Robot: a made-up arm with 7 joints. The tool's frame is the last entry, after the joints. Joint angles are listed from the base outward. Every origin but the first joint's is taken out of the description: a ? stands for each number. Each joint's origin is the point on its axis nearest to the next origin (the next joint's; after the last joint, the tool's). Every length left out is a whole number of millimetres.
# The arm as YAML. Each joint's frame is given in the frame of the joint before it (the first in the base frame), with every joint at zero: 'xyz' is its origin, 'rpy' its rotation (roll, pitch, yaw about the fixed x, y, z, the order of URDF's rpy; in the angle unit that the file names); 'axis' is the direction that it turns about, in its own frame. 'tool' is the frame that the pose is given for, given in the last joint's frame.
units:
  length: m
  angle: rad
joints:
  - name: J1
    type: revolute
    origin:
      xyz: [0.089, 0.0, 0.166]
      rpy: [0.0, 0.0, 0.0]
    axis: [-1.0, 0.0, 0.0]
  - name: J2
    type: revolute
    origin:
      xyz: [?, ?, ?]
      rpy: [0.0, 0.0, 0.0]
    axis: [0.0, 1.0, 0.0]
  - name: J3
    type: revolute
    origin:
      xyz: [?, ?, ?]
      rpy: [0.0, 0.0, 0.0]
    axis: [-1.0, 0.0, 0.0]
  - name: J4
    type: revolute
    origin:
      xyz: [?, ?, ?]
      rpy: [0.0, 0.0, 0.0]
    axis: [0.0, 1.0, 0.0]
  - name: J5
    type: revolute
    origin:
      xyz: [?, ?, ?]
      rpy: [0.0, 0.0, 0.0]
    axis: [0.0, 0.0, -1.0]
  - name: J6
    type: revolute
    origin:
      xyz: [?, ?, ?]
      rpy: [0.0, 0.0, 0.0]
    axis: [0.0, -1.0, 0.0]
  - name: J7
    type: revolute
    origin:
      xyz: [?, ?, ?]
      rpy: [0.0, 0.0, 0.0]
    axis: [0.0, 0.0, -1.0]
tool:
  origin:
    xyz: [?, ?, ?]
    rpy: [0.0, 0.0, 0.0]
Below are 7 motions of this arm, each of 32 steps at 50 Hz.
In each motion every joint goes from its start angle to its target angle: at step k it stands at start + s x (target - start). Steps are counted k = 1, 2, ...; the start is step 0. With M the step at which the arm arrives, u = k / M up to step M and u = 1 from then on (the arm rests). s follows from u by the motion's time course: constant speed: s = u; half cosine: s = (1 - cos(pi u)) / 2; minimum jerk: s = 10 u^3 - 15 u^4 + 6 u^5.
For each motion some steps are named. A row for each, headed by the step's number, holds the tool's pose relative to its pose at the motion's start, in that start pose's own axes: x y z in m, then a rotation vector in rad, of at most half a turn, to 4 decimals.
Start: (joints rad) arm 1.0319 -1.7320 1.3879 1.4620 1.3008 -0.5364 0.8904
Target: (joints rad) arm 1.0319 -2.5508 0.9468 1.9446 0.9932 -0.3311 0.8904
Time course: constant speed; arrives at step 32
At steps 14, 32:
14: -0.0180 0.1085 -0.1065 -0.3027 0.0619 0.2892
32: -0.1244 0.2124 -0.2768 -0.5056 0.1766 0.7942

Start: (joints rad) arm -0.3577 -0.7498 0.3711 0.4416 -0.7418 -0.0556 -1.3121
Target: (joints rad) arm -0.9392 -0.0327 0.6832 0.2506 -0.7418 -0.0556 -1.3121
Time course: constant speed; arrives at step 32
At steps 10, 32:
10: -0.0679 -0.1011 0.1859 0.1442 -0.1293 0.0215
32: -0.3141 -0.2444 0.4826 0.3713 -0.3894 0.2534

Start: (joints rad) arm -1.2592 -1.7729 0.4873 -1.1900 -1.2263 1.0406 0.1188
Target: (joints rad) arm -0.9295 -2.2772 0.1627 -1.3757 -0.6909 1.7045 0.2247
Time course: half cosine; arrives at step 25
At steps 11, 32:
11: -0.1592 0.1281 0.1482 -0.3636 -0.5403 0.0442
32: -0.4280 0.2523 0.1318 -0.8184 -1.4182 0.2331

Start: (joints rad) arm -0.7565 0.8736 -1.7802 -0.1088 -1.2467 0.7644 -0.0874
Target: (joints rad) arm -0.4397 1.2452 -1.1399 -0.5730 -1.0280 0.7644 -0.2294
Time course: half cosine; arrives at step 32
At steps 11, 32:
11: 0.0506 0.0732 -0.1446 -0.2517 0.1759 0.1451
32: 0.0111 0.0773 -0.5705 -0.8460 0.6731 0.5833

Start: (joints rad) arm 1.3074 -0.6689 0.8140 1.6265 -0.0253 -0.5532 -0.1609
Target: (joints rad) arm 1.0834 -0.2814 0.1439 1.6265 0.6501 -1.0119 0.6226
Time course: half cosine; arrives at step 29
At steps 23, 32:
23: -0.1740 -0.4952 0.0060 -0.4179 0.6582 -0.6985
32: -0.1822 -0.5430 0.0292 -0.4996 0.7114 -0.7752

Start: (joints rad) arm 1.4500 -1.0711 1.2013 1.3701 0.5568 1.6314 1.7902
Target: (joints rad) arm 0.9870 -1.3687 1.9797 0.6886 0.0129 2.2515 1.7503
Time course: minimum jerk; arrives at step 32
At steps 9, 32:
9: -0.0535 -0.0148 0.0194 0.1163 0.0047 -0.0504
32: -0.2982 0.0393 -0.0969 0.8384 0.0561 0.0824

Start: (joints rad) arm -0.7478 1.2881 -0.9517 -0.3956 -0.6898 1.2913 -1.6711
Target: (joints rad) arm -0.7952 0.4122 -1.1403 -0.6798 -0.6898 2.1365 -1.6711
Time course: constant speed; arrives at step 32
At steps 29, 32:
29: -0.1637 0.6087 0.0692 -1.6053 -0.3978 -0.0653
32: -0.1739 0.6431 0.0342 -1.7664 -0.4411 -0.1122

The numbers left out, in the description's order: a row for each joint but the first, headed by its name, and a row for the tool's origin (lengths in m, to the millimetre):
J2: 0.0 0.259 -0.301
J3: -0.131 0.0 0.092
J4: 0.0 0.039 0.399
J5: -0.123 0.0 -0.208
J6: 0.022 0.167 0.0
J7: 0.066 0.0 0.298
tool: 0.206 -0.076 0.0

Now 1 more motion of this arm.
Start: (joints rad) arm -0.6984 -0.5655 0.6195 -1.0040 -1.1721 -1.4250 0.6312
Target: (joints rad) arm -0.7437 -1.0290 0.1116 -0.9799 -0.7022 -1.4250 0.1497
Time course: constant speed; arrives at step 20
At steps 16, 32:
16: 0.0201 -0.2682 -0.1138 0.8141 0.1061 0.0292
32: -0.0041 -0.3248 -0.1563 1.0189 0.0448 0.0350

